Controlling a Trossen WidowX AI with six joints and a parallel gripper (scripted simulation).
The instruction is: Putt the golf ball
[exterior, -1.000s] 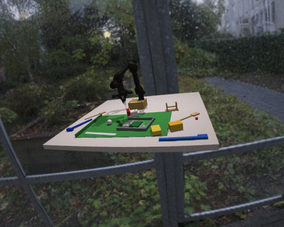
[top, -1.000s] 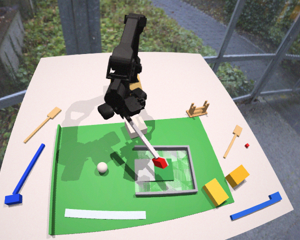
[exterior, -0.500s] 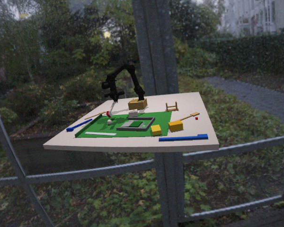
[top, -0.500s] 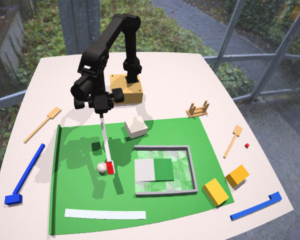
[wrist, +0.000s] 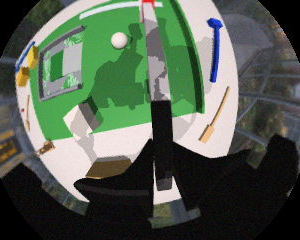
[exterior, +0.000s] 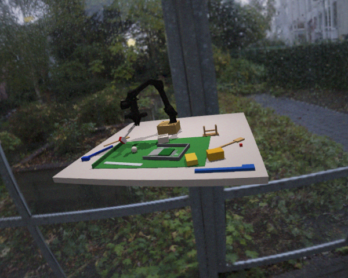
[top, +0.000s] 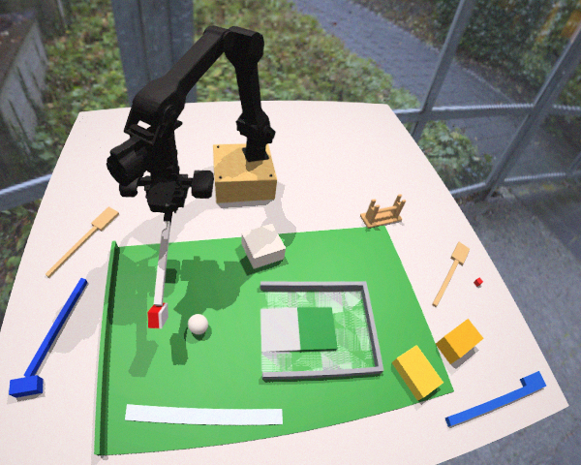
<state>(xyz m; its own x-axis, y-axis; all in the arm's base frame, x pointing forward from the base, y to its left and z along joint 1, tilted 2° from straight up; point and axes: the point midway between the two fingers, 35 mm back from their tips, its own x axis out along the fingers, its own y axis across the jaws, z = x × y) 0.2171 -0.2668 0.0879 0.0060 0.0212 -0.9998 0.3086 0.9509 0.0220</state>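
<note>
Right now the white block is 190 mm to the left of my gripper tip, 110 mm below it and 70 mm ahead of it. Round my gripper tip: low green wall 200 mm to the right, 180 mm ahead, 120 mm below; white golf ball 220 mm ahead, 110 mm below; red putter 110 mm ahead, 30 mm to the right.
</note>
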